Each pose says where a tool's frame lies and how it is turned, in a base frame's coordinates. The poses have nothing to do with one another.
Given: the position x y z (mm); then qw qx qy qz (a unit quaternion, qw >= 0).
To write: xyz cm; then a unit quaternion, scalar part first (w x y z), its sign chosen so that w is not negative. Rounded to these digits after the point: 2 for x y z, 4 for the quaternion.
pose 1, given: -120.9 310.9 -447.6 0.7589 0.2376 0.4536 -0.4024
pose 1, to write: -12.09 31.09 -44.76 0.7589 0.2376 0.4536 -0.4024
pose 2, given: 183.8 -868.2 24.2 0.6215 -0.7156 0.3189 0.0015
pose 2, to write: 18.38 -86.82 2.42 0.6215 -0.7156 0.3189 0.0015
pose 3, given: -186.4 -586.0 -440.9 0.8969 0.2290 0.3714 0.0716
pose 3, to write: -18.64 -58.60 -44.09 0.8969 0.2290 0.3714 0.0716
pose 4, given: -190.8 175.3 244.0 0.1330 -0.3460 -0.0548 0.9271
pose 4, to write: -19.08 17.53 24.40 0.1330 -0.3460 -0.0548 0.9271
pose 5, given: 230.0 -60.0 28.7 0.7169 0.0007 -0.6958 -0.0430
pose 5, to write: 23.00 -6.00 2.87 0.7169 0.0007 -0.6958 -0.0430
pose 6, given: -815.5 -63.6 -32.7 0.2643 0.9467 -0.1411 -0.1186
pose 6, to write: -81.55 -6.36 -3.27 0.2643 0.9467 -0.1411 -0.1186
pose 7, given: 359.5 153.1 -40.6 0.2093 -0.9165 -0.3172 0.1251
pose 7, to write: 35.95 15.31 -4.06 0.2093 -0.9165 -0.3172 0.1251
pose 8, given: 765.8 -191.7 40.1 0.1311 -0.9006 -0.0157 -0.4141
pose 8, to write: 76.58 -19.17 4.01 0.1311 -0.9006 -0.0157 -0.4141
